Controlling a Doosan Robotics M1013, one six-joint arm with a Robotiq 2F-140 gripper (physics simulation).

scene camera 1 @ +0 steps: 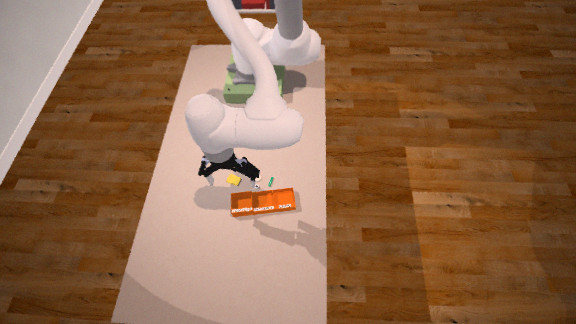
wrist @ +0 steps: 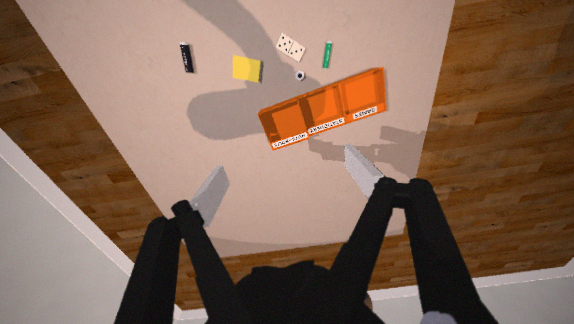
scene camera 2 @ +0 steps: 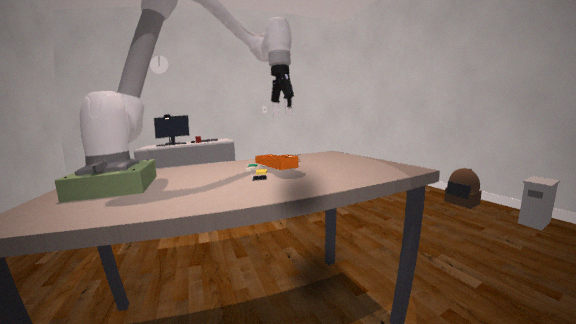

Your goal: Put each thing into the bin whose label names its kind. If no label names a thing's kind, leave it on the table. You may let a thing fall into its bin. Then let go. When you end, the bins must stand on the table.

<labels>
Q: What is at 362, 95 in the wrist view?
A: An orange three-part bin.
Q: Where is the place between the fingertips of my gripper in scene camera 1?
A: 233, 183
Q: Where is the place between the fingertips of my gripper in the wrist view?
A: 284, 165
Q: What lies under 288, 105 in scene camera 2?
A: My gripper.
</labels>
